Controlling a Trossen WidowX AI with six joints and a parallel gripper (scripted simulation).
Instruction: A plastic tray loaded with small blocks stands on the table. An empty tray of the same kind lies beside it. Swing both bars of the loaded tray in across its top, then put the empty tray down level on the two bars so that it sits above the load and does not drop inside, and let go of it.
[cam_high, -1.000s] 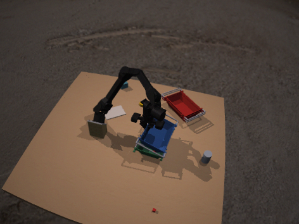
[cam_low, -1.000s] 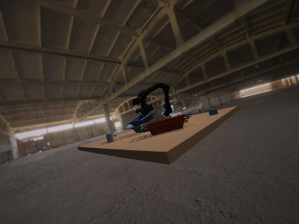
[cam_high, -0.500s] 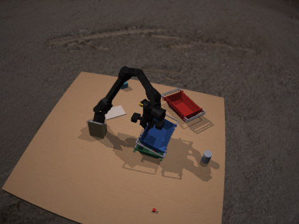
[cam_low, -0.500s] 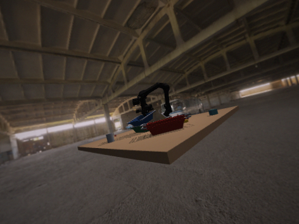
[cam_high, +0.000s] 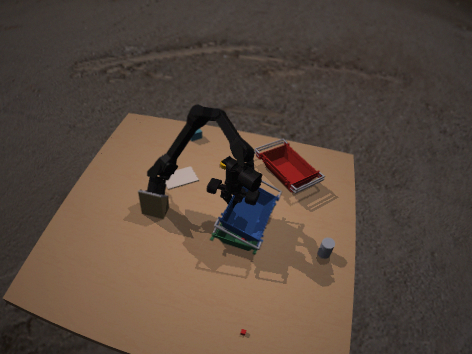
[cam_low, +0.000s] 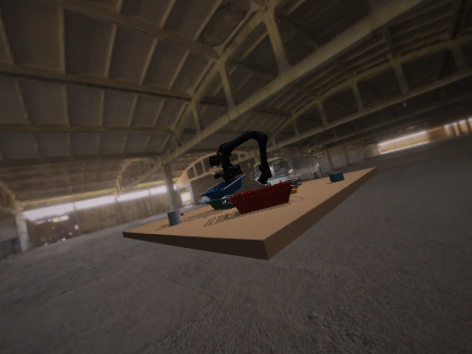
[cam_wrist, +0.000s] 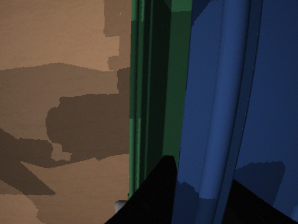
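Right now the blue tray is 7 cm ahead of my gripper tip, 1 cm to the right of it and 1 cm above it. The rest, counted from my gripper tip: grey cylinder 40 cm ahead, 8 cm below, 4 cm to the right; teal block 51 cm to the left, 33 cm behind, 9 cm below; white sheet 29 cm behind, 20 cm to the left, 11 cm below.
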